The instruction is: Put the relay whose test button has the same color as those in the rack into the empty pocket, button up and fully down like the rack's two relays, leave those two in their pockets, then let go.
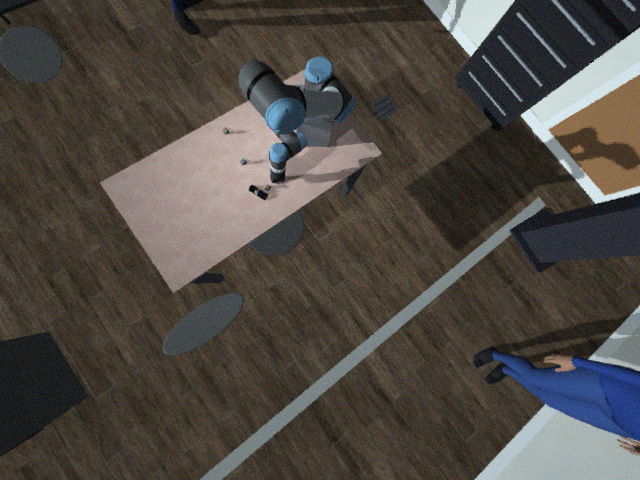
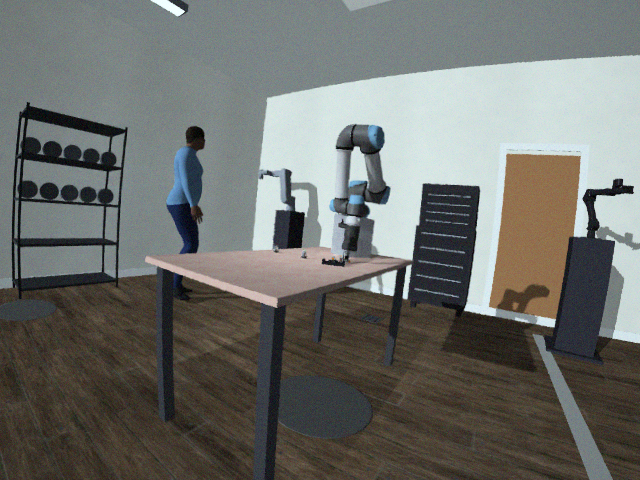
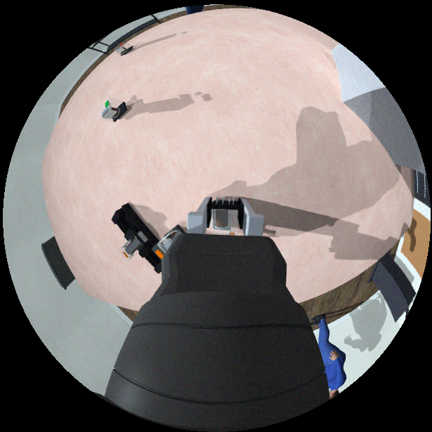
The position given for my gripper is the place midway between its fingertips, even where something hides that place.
I see my gripper (image 3: pixel 224 206) and a black rack (image 3: pixel 125 217).
